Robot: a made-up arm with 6 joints.
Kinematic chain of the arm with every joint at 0, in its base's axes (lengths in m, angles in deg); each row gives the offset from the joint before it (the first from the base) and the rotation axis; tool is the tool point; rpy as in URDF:
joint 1: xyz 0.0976 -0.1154 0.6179 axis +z
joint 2: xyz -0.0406 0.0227 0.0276 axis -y
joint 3: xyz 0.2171 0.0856 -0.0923 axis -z
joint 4: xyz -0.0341 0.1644 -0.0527 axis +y
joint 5: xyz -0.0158 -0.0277 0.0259 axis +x
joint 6: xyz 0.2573 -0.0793 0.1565 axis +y
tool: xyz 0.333 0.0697 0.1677 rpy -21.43 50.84 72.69
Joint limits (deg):
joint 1: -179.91..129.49
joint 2: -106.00..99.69
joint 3: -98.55..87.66
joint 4: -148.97..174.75
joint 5: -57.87..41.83
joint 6: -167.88..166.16
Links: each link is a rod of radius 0.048 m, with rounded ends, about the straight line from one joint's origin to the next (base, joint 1, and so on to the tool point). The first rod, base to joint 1, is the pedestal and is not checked.
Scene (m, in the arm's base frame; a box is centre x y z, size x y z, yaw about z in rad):
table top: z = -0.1
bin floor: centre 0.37 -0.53 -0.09 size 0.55 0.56 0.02 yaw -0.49
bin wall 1: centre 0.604 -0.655 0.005 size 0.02 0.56 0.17 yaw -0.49
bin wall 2: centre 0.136 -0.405 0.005 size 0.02 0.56 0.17 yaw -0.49
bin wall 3: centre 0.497 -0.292 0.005 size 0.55 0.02 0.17 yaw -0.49
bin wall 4: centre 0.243 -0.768 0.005 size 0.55 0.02 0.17 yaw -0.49
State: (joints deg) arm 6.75 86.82 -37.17 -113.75 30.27 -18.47
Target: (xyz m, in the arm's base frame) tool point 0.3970 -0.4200 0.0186
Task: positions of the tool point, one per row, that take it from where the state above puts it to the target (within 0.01 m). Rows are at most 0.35 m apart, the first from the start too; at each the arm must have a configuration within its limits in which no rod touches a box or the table.
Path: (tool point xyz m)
1: -0.2555 -0.3582 0.5758
2: -0.3238 -0.2384 0.7718
3: -0.2546 -0.1319 0.9820
4: -0.0618 -0.0760 1.1408
5: 0.2027 -0.0933 1.1932
6: 0.4642 -0.1801 1.1109
7: 0.6478 -0.3050 0.9008
8: 0.7011 -0.4187 0.6039
9: 0.6088 -0.4691 0.2856
10: 0.3970 -0.4200 0.0186

